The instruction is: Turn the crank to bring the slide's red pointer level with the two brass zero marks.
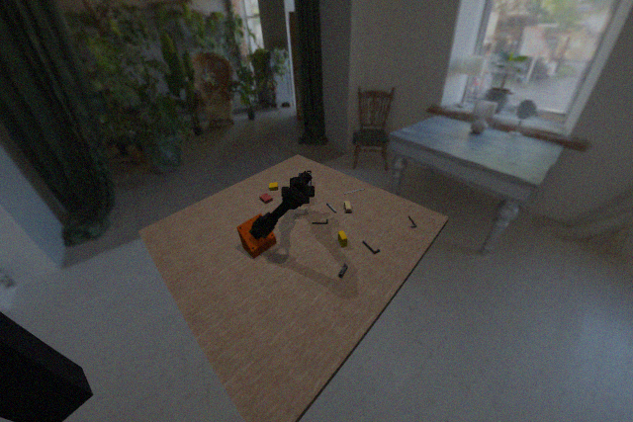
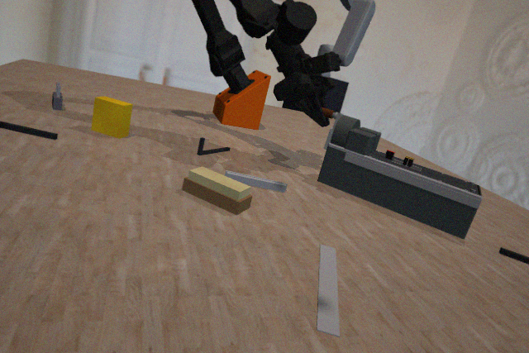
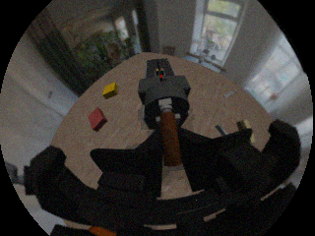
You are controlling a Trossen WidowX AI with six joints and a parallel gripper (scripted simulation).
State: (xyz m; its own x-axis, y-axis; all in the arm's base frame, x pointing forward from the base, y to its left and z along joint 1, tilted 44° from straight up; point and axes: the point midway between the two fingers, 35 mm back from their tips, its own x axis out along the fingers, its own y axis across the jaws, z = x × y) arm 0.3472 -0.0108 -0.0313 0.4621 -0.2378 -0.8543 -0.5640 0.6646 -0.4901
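Right now my gripper tip is 1 cm past the brown crank handle, 1 cm to the left of it and 2 cm below it. Round my gripper tip: red pointer: 11 cm ahead, 7 cm to the left, 1 cm below; red block: 7 cm behind, 24 cm to the left, 8 cm below; grey bar: 8 cm ahead, 17 cm to the right, 9 cm below.
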